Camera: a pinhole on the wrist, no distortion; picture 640 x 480 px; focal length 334.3 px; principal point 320.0 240.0 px. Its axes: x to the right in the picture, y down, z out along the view. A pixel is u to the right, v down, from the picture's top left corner.
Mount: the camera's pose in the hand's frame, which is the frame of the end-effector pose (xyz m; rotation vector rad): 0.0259 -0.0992 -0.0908 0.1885 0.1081 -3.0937
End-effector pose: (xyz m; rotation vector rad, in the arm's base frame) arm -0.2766 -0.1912 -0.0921 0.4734 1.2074 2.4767
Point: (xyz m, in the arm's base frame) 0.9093 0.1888 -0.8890
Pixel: outside the picture
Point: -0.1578 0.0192 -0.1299
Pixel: 336 303
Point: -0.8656 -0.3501 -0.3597
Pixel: behind the camera
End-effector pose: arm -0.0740 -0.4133 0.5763 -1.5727 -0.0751 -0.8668
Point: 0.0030 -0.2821 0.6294
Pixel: 270 125
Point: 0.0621 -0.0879 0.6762
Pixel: 287 206
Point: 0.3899 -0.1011 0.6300
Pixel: 147 84
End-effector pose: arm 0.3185 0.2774 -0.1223 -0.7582 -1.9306 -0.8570
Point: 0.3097 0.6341 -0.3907
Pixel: 408 56
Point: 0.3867 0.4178 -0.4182
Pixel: 592 39
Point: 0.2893 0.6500 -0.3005
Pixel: 348 37
